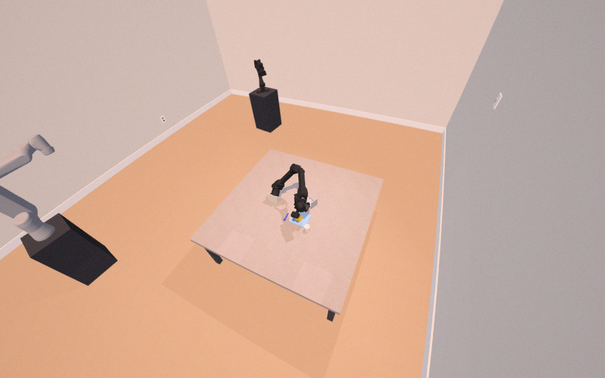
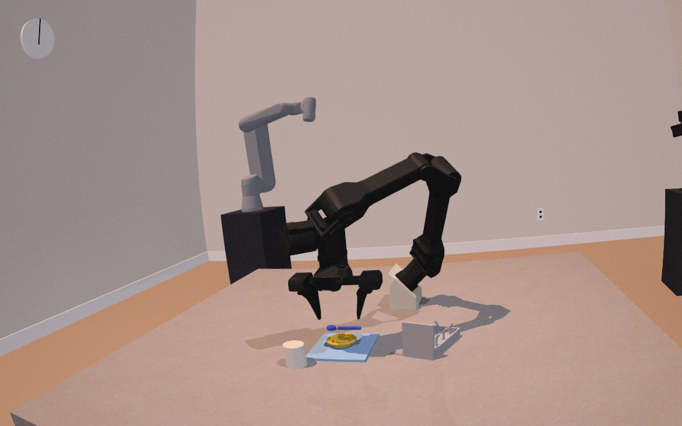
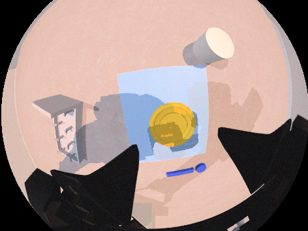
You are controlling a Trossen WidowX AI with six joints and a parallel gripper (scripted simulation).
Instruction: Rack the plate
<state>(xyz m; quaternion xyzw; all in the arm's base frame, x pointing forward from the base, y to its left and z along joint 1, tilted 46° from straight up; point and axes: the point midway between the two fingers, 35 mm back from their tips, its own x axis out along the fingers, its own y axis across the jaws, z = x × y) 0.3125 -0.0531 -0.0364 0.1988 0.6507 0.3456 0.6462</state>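
The yellow plate lies 10 mm behind my gripper tip and 60 mm below it. Also, from my gripper tip: grey dish rack 30 mm behind, 200 mm to the left, 50 mm below; blue spoon 110 mm behind, 50 mm to the right, 70 mm below; white cup 110 mm ahead, 60 mm to the right, 50 mm below.
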